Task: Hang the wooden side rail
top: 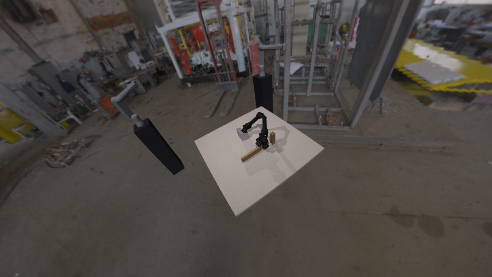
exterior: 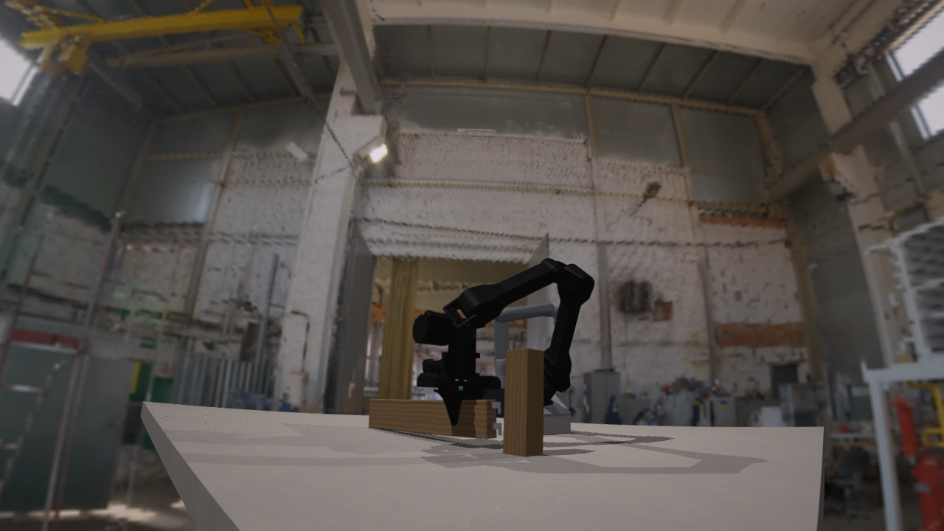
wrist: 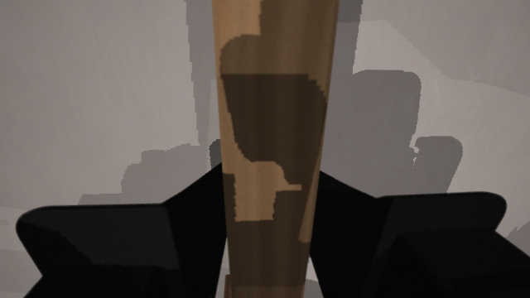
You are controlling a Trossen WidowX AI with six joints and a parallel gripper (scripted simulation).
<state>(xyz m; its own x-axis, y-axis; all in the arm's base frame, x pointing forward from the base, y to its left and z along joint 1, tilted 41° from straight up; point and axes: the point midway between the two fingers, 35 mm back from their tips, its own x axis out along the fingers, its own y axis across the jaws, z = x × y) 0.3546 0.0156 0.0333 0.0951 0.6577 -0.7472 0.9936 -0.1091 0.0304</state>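
The headboard post is 160 mm to the left of my gripper tip, 40 mm above it and 20 mm ahead of it.
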